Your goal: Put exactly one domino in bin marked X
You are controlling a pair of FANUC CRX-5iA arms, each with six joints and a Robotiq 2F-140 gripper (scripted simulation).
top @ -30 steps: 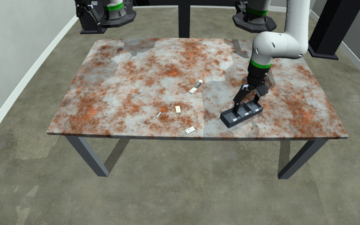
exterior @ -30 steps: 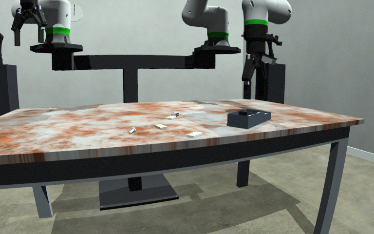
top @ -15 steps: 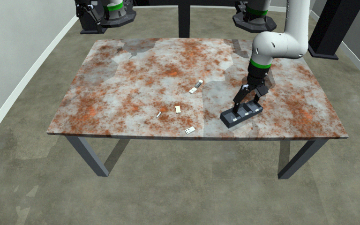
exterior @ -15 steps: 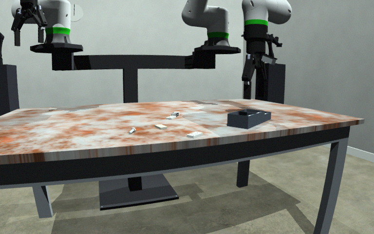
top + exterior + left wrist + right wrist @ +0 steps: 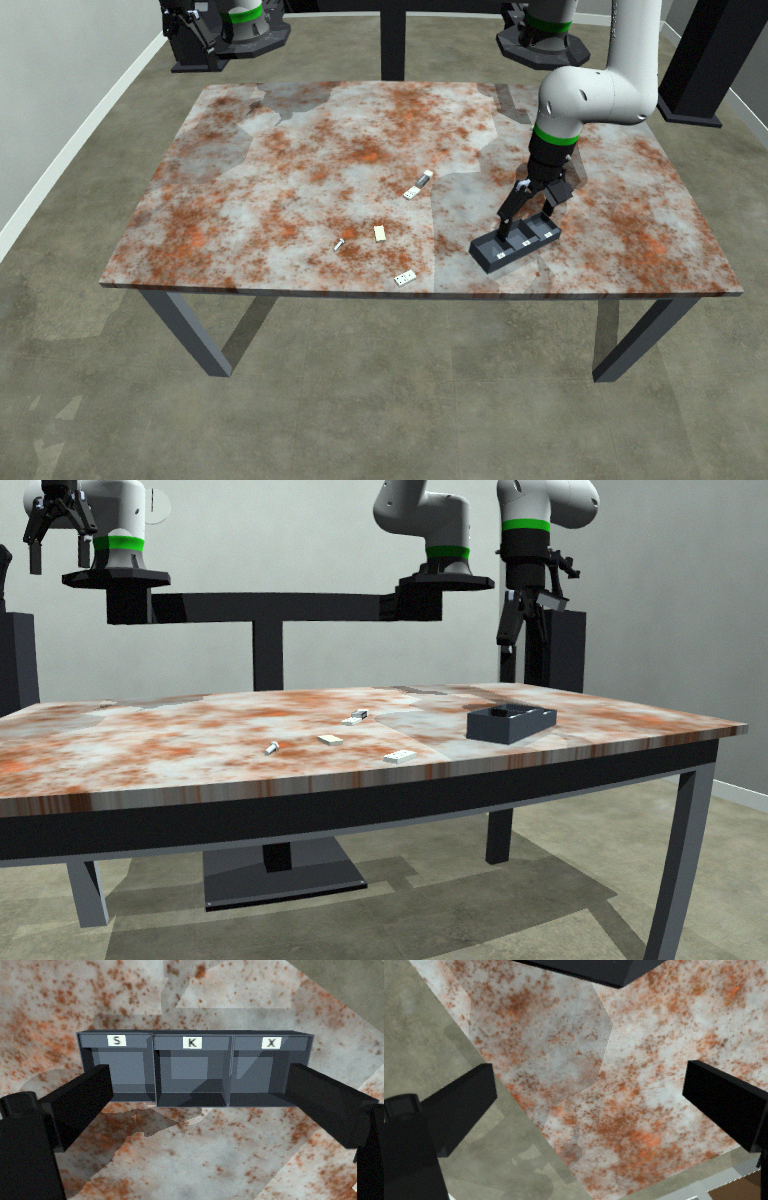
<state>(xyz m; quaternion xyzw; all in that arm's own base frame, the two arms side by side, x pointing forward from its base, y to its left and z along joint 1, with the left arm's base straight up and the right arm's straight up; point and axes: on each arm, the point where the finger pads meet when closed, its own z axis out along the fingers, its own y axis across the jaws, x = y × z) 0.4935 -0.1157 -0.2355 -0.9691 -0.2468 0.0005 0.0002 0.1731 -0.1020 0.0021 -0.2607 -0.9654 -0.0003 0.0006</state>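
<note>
The plain cream domino lies 370 mm to the right of my left hand, 110 mm below it and 20 mm behind it. Round my left hand: dark three-bin tray: 90 mm below, 10 mm behind; then bolt: 470 mm to the right, 110 mm below, 20 mm ahead.
</note>
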